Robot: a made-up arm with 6 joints.
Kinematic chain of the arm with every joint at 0, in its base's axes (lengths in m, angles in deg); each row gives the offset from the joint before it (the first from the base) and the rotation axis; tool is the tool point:
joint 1: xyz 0 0 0.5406 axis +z
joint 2: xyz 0 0 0 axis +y
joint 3: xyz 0 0 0.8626 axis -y
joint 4: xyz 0 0 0 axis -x
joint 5: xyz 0.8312 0 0 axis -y
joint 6: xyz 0 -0.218 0 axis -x
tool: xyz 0 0 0
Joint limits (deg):
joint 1: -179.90..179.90
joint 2: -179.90..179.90
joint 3: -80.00..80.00
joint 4: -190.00..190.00
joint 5: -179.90..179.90
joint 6: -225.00..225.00
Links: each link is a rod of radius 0.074 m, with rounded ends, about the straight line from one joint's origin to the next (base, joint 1, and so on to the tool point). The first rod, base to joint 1, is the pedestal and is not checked.
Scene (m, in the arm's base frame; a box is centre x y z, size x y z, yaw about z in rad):
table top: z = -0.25
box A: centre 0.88 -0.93 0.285 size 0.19 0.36 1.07 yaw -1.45
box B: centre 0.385 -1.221 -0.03 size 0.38 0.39 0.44 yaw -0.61
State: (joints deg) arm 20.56 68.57 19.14 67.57 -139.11 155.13
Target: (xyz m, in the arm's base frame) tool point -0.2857 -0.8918 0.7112
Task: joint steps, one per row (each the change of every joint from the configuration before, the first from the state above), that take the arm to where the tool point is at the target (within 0.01 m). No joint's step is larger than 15 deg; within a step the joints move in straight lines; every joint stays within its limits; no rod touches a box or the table.
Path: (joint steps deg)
1: -13.75 -8.49 -12.89 4.55 8.56 -4.43
2: -13.76 -8.48 -12.88 4.55 8.55 -4.42
3: -13.75 -8.49 -12.89 4.55 8.56 -4.43
4: -13.75 -8.49 -12.89 4.56 8.55 -4.42
5: -13.76 -8.48 -12.89 4.55 8.56 -4.43
6: -12.30 -0.58 3.11 -12.67 -10.70 5.53
7: -12.31 -0.57 3.11 -12.66 -10.69 5.54
8: -12.31 -0.57 3.11 -12.66 -10.70 5.53
9: -12.31 -0.58 3.11 -12.66 -10.69 5.53

